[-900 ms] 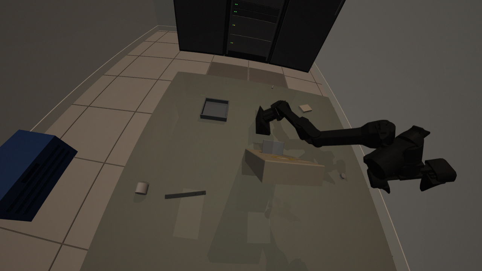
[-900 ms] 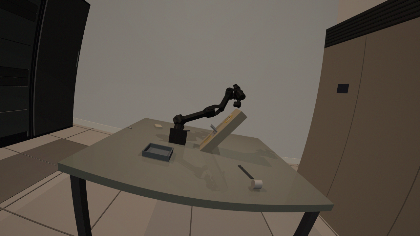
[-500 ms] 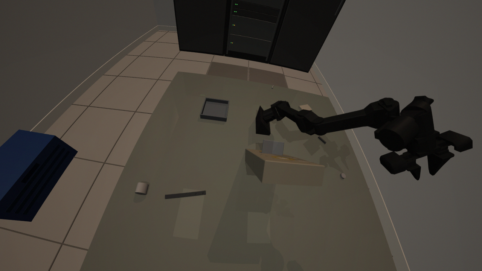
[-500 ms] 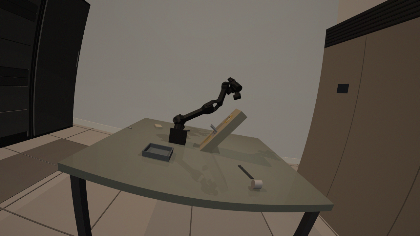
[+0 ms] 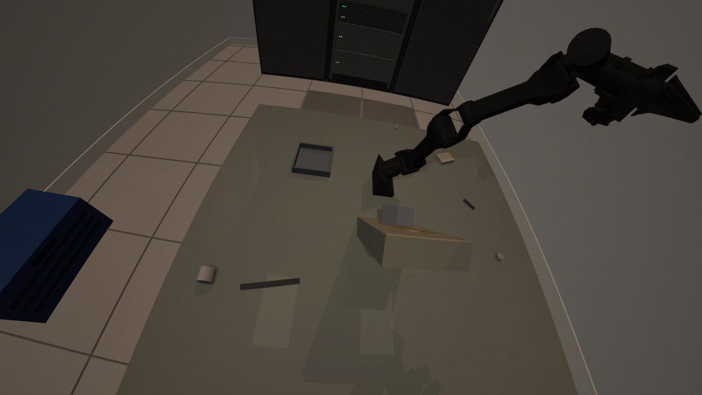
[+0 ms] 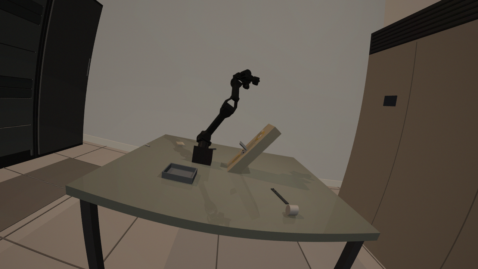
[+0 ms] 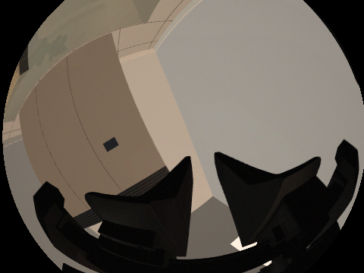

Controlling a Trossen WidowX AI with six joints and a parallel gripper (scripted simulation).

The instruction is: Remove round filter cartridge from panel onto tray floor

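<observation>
Now: gripper tip 3 cm short of the round filter cartridge, 36 cm to the left of it and 40 cm above it. Round my gripper tip: short dark bar 26 cm behind, 5 cm to the left, 62 cm below; then tan service panel 1 cm behind, 36 cm to the right, 47 cm below; then grey ledge 7 cm behind, 36 cm to the right, 49 cm below.
</observation>
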